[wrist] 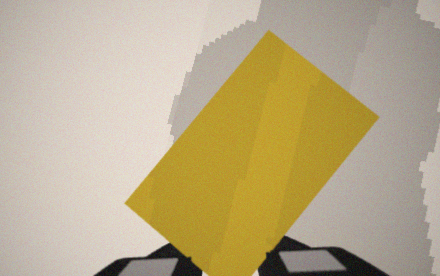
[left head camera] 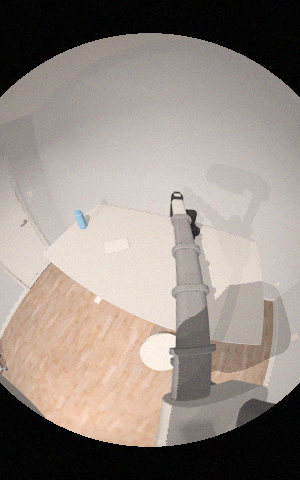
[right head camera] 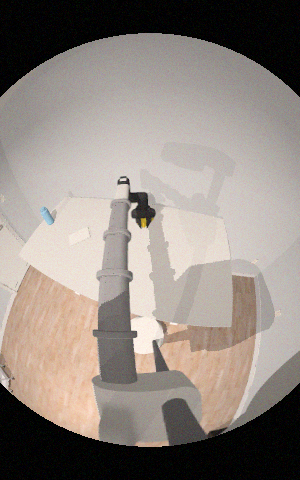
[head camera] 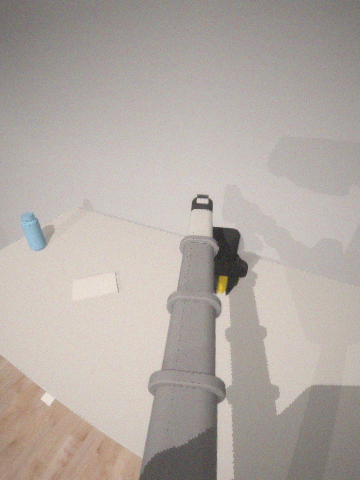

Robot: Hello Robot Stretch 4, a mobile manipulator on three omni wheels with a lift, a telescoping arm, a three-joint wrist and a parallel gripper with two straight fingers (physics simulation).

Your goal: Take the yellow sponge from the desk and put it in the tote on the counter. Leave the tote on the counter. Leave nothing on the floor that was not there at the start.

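Frame: origin at the robot's base, x right, y back, z down, level; millimetres.
Seen in the pictures: gripper, fingertip midpoint: (wrist: pixel 228 248) (right head camera: pixel 143 227) (head camera: pixel 220 292); robot's base, link origin: (left head camera: pixel 160 350) (right head camera: pixel 143 333).
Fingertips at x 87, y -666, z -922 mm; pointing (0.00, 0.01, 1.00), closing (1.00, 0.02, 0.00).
Pixels of each thing's top centre, then the offset from my fingertips to it. Level surfaces: height alone.
- yellow sponge, top centre: (wrist: pixel 251 160) (head camera: pixel 225 273) (right head camera: pixel 144 216) dx +13, dy -53, dz -45 mm
- desk, surface height: dz +0 mm
- blue bottle, top centre: (head camera: pixel 26 214) (left head camera: pixel 76 210) (right head camera: pixel 41 207) dx -796, dy -157, dz -165 mm
- flat white block, top centre: (head camera: pixel 94 285) (left head camera: pixel 116 244) (right head camera: pixel 78 235) dx -440, dy +35, dz -10 mm
The yellow sponge (head camera: pixel 222 284) (right head camera: pixel 144 222) (wrist: pixel 250 150) is at the desk (head camera: pixel 110 350) (left head camera: pixel 145 280) (right head camera: pixel 75 265), near its back edge by the wall. In the wrist view it lies turned diagonally, with its lower corner between the fingers. My gripper (head camera: pixel 227 291) (right head camera: pixel 144 226) (wrist: pixel 228 248) is partly closed, and both fingers meet the sponge's sides near that corner. It is shut on the sponge. I cannot tell whether the sponge rests on the desk. The arm hides part of the gripper in the head view. The tote and the counter do not show.
A blue bottle (head camera: pixel 34 232) (left head camera: pixel 80 220) (right head camera: pixel 47 216) stands at the desk's left back. A flat white block (head camera: pixel 95 286) (left head camera: pixel 117 245) (right head camera: pixel 79 236) lies left of the arm. A round white seat (left head camera: pixel 157 352) (right head camera: pixel 146 337) is at the desk's front edge. A wall rises behind the desk.
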